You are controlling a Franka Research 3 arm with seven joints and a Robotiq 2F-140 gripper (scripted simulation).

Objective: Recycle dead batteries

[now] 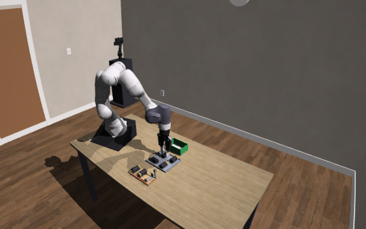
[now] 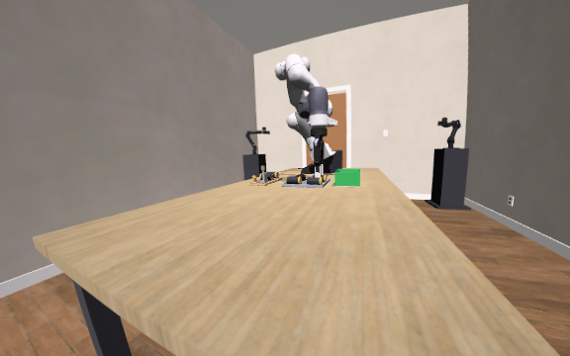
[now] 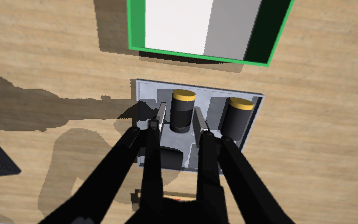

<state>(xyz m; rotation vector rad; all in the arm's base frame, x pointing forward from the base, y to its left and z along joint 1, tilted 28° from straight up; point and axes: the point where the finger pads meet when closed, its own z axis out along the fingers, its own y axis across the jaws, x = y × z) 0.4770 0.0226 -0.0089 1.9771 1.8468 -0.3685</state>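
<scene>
The bulb lies 10 cm ahead of my hand, 24 cm to the right of it and 3 cm above it. From my hand the other things lie so: green recycling box (2 cm ahead, 13 cm to the left, 4 cm below); grey tray (2 cm ahead, 5 cm to the right, 5 cm below).
</scene>
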